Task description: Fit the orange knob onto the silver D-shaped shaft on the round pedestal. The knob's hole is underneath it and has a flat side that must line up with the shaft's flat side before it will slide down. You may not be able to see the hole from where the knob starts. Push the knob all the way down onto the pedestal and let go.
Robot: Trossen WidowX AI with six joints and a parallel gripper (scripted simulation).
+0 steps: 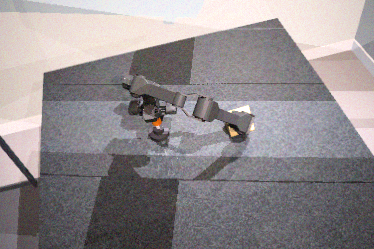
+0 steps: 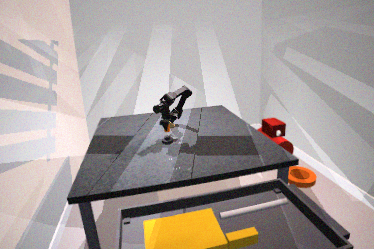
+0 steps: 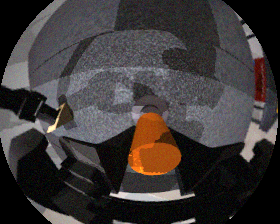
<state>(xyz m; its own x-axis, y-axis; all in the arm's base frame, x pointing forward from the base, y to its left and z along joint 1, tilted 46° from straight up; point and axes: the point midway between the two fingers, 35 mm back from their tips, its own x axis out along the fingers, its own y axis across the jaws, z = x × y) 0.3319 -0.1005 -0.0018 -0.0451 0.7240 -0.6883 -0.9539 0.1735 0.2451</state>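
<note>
Right now the dark round pedestal is 60 mm below my gripper tip. From my gripper tip the other things lie so: orange knob 40 mm above.
</note>
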